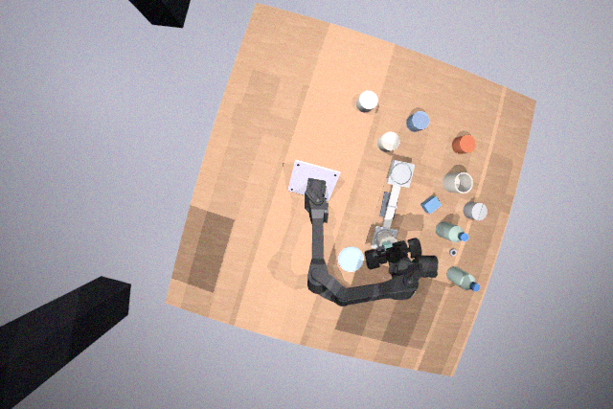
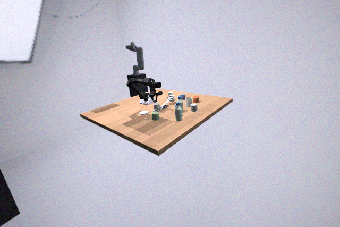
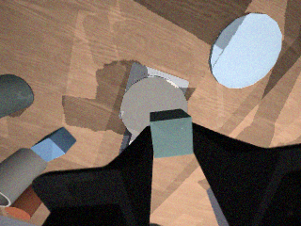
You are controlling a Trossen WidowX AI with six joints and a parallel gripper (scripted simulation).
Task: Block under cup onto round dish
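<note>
Right now my gripper tip is 100 mm past the round light-blue dish, 100 mm to the left of it and 110 mm above it. Also, from my gripper tip: blue block (180 mm ahead, 170 mm to the left, 90 mm below); green cylinder (130 mm ahead, 180 mm to the right, 70 mm below); balance beam (20 mm ahead, 140 mm to the left, 70 mm below).
</note>
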